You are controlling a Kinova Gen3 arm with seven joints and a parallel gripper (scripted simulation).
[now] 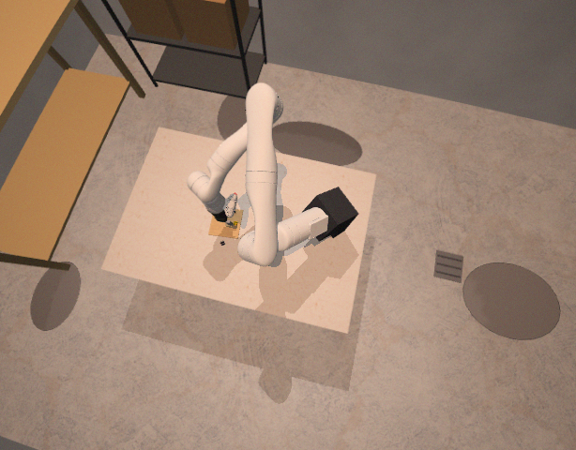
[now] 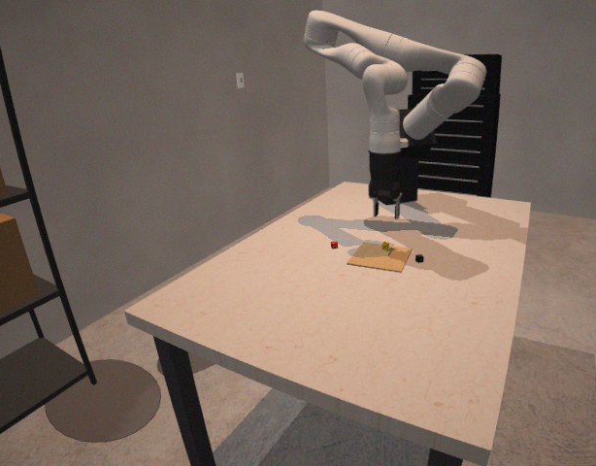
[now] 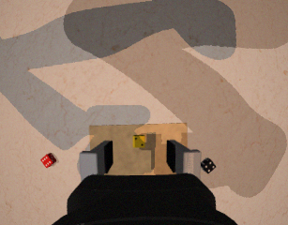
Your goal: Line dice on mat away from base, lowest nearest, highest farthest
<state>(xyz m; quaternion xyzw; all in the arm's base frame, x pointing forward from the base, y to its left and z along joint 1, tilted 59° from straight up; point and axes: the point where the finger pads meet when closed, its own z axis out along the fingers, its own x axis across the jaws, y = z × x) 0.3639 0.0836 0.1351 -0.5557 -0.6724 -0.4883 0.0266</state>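
Now: hand 10 mm past the black die, 110 mm to the right of it and 110 mm above it. From my hand the other things lie so: tan mat (40 mm ahead, 20 mm to the left, 110 mm below); yellow die (100 mm below); red die (90 mm ahead, 110 mm to the right, 110 mm below).
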